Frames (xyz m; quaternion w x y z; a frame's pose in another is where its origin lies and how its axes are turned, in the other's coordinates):
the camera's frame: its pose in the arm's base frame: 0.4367 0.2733 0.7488 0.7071 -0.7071 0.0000 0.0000
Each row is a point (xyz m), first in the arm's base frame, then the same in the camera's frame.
Working: the arm's base frame: its pose in the camera's frame: -0.4367 0.7488 -0.2733 0.7071 0.7071 0.0000 0.0000

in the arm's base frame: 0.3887 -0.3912 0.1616
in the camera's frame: -0.0480 0.5872 -0.6645
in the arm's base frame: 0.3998 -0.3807 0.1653
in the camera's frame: -0.0369 0.5835 -0.6540
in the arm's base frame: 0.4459 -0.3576 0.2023
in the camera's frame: 0.0092 0.5465 -0.6309
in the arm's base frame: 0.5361 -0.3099 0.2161
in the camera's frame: 0.0994 0.5327 -0.5832
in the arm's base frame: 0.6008 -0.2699 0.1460
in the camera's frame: 0.1641 0.6028 -0.5432
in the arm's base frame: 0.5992 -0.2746 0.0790
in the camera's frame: 0.1625 0.6698 -0.5479
